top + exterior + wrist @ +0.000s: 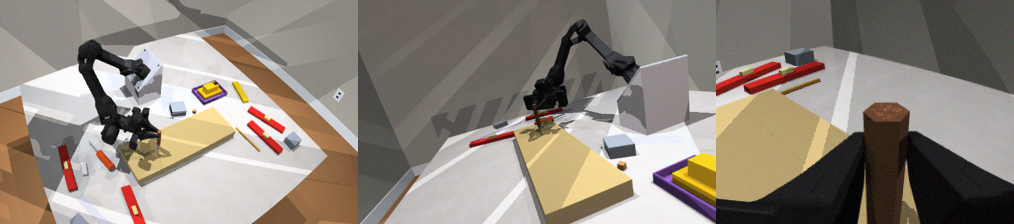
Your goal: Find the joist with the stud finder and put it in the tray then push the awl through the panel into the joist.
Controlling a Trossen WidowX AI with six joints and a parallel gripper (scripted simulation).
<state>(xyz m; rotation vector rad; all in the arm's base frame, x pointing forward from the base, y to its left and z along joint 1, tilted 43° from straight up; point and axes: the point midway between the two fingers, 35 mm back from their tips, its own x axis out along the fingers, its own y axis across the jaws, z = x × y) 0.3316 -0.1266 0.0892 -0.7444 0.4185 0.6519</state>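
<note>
Now: gripper tip 6 cm above the awl. From my gripper tip the other things lie so: small brown cube (12 cm behind, 29 cm to the left, 14 cm below); then pencil (16 cm ahead, 41 cm to the left, 14 cm below); then orange-handled screwdriver (15 cm behind, 24 cm to the right, 13 cm below).
</note>
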